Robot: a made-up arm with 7 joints. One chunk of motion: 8 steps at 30 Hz.
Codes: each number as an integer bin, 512 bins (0 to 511) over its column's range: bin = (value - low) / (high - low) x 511, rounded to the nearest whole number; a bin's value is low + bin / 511 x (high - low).
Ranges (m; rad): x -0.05..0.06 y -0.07..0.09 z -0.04..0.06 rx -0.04..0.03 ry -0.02..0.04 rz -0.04..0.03
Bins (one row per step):
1: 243 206 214 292 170 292
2: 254 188 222 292 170 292
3: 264 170 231 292 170 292
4: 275 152 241 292 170 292
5: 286 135 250 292 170 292
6: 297 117 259 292 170 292
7: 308 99 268 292 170 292
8: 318 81 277 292 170 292
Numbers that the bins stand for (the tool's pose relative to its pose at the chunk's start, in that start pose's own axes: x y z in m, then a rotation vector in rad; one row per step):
1: 0.0023 -0.0055 0.0019 0.0000 0.0000 0.0000
2: 0.0047 -0.0111 0.0034 0.0000 0.0000 0.0000
3: 0.0068 -0.0168 0.0052 0.0000 0.0000 0.0000
4: 0.0092 -0.0224 0.0072 0.0000 0.0000 0.0000
5: 0.0116 -0.0277 0.0089 0.0000 0.0000 0.0000
6: 0.0139 -0.0334 0.0107 0.0000 0.0000 0.0000
7: 0.0163 -0.0390 0.0124 0.0000 0.0000 0.0000
8: 0.0185 -0.0446 0.0142 0.0000 0.0000 0.0000

